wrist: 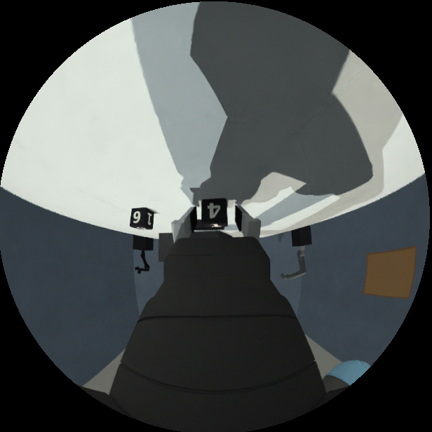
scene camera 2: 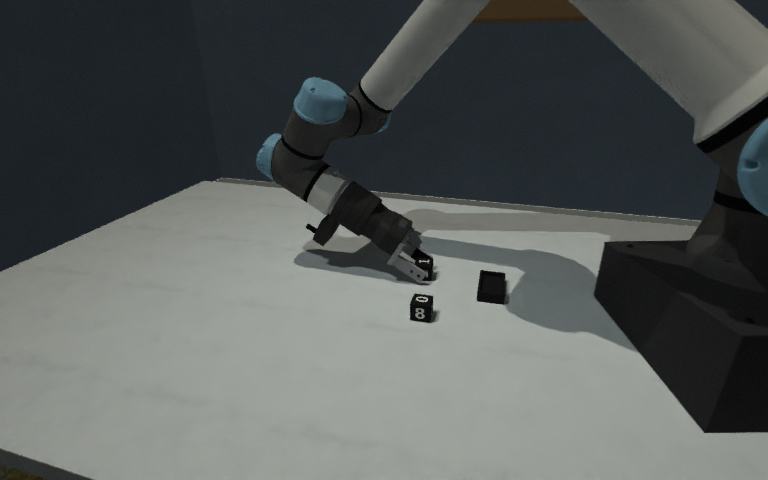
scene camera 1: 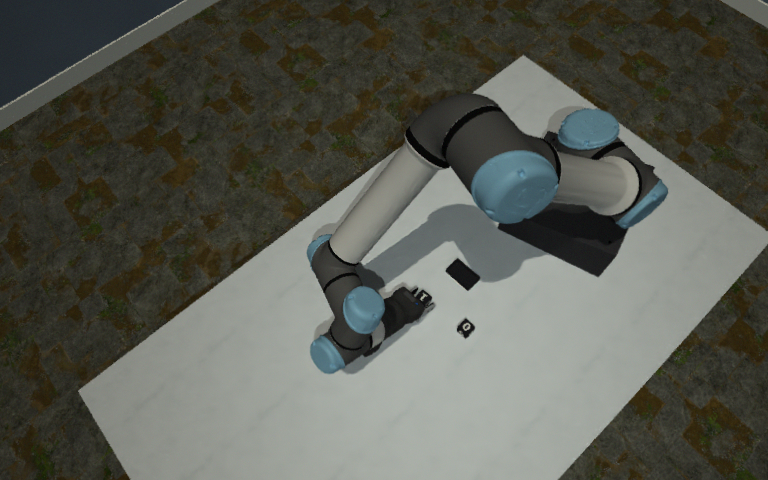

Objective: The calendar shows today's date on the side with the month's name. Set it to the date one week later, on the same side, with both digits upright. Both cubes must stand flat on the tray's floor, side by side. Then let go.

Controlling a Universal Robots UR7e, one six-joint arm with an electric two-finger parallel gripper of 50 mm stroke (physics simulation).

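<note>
A black cube (scene camera 1: 423, 296) (scene camera 2: 427, 268) (wrist: 214, 210) stands on the table with a white 1 on top; the wrist view shows a 4 on one face, upside down there. My gripper (scene camera 1: 424, 298) (scene camera 2: 422, 271) (wrist: 215, 213) is open and tilted low, its fingers on either side of this cube without gripping it. A second black cube (scene camera 1: 466, 327) (scene camera 2: 421, 309) (wrist: 142, 218) stands apart on the table, 0 on top and 8 on a side in scene camera 2. The black tray (scene camera 1: 458, 280) (scene camera 2: 490, 300) lies empty between the cubes and the robot's base. No month name is readable.
The dark base block (scene camera 1: 566, 246) (scene camera 2: 668, 316) stands beyond the tray on the white table (scene camera 1: 317, 418) (scene camera 2: 226, 362). The arm reaches over the table and its wrist is low behind the gripper. The arm's shadow falls near the tray.
</note>
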